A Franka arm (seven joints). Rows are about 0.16 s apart.
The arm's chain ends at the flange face. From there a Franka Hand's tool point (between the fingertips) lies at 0.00 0.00 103.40 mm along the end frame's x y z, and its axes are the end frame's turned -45 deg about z.
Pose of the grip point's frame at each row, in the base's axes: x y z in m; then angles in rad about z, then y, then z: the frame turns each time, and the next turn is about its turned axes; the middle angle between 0 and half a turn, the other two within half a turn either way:
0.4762 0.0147 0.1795 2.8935 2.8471 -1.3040
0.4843 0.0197 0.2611 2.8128 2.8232 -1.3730
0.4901 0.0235 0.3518 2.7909 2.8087 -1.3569
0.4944 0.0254 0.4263 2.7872 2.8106 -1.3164
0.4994 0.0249 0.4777 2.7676 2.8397 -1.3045
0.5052 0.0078 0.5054 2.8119 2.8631 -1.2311
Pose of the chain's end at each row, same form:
0.5053 0.0073 0.2784 2.8935 2.8471 -0.5186
0.5149 0.0092 0.3593 2.8128 2.8232 -0.5876
0.5218 0.0119 0.4495 2.7909 2.8087 -0.5715
0.5259 0.0137 0.5241 2.7872 2.8106 -0.5310
0.5280 0.0137 0.5764 2.7676 2.8397 -0.5191
0.5321 -0.0014 0.6048 2.8119 2.8631 -0.4457

